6 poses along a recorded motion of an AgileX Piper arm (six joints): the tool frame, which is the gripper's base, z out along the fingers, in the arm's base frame.
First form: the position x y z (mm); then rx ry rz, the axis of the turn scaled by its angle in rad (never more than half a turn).
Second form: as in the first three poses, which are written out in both.
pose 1, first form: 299.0 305.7 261.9 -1.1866 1.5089 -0.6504
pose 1, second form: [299.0 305.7 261.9], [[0.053 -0.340 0.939], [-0.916 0.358 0.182], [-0.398 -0.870 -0.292]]
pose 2, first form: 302.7 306.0 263.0 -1.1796 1.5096 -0.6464
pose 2, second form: [302.7 306.0 263.0], [[0.053 -0.338 0.940], [-0.913 0.364 0.182], [-0.404 -0.868 -0.289]]
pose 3, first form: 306.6 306.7 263.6 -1.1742 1.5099 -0.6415
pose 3, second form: [306.6 306.7 263.6], [[0.053 -0.337 0.940], [-0.911 0.370 0.184], [-0.410 -0.866 -0.287]]
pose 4, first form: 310.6 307.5 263.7 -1.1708 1.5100 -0.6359
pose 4, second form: [310.6 307.5 263.7], [[0.054 -0.338 0.940], [-0.908 0.375 0.187], [-0.415 -0.864 -0.286]]
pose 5, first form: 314.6 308.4 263.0 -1.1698 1.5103 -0.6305
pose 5, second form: [314.6 308.4 263.0], [[0.056 -0.339 0.939], [-0.906 0.377 0.190], [-0.419 -0.862 -0.287]]
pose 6, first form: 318.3 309.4 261.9 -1.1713 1.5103 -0.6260
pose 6, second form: [318.3 309.4 261.9], [[0.057 -0.342 0.938], [-0.905 0.378 0.193], [-0.421 -0.860 -0.288]]
